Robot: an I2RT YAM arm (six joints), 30 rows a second.
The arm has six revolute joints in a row. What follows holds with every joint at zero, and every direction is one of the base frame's.
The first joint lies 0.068 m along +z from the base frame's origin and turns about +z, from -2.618 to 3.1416 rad.
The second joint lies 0.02 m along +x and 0.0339 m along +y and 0.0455 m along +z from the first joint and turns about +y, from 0 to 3.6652 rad.
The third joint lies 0.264 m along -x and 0.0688 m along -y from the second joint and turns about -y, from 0 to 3.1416 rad.
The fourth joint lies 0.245 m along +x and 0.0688 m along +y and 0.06 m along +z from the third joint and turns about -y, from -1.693 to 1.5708 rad.
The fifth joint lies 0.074 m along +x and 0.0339 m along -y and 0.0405 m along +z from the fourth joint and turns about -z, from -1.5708 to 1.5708 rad.
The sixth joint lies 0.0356 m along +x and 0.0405 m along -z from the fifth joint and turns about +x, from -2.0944 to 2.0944 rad.
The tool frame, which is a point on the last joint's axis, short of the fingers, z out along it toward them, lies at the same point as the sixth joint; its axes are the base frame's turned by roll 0, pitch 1.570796 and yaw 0 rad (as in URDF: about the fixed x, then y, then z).
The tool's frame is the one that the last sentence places.
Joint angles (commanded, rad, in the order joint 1, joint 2, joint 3, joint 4, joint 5, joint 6), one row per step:
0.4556 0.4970 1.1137 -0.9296 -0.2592 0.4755
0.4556 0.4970 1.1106 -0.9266 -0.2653 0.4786
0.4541 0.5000 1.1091 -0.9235 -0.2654 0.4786
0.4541 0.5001 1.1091 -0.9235 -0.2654 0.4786
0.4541 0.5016 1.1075 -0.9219 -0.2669 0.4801
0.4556 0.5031 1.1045 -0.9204 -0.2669 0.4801
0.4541 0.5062 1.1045 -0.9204 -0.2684 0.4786
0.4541 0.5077 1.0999 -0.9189 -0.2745 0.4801
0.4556 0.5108 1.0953 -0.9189 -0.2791 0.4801
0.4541 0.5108 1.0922 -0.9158 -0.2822 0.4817
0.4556 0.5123 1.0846 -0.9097 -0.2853 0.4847
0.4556 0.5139 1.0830 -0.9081 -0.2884 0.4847
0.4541 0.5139 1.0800 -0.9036 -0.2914 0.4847
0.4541 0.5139 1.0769 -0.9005 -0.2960 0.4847
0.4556 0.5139 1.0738 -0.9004 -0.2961 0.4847
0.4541 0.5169 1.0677 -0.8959 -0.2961 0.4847
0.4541 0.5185 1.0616 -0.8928 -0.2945 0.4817
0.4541 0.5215 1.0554 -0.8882 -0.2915 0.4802
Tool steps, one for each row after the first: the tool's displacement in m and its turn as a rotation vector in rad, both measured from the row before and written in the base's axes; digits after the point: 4 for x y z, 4 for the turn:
0.0004 0.0004 -0.0005 0.0038 0.0029 0.0049
0.0011 0.0005 -0.0002 -0.0006 0.0013 -0.0014
0.0000 0.0000 0.0000 0.0000 0.0001 0.0000
0.0006 0.0004 -0.0003 0.0008 0.0025 0.0010
0.0008 0.0005 -0.0007 -0.0013 0.0027 0.0015
0.0008 0.0003 -0.0001 -0.0020 0.0020 0.0004
0.0009 0.0007 -0.0011 0.0008 0.0059 0.0053
0.0012 0.0009 -0.0014 -0.0020 0.0076 0.0059
0.0005 0.0003 -0.0005 0.0020 0.0015 0.0009
0.0015 0.0009 -0.0015 0.0017 0.0051 0.0035
0.0006 0.0004 -0.0003 0.0002 0.0019 0.0029
0.0005 0.0003 -0.0004 0.0016 -0.0009 0.0013
0.0004 0.0004 -0.0005 0.0014 0.0007 0.0043
0.0003 0.0003 -0.0008 -0.0013 0.0027 0.0016
0.0017 0.0007 -0.0014 -0.0020 0.0041 -0.0015
0.0013 0.0006 -0.0015 -0.0045 0.0019 -0.0005
0.0017 0.0007 -0.0014 -0.0040 0.0027 -0.0023

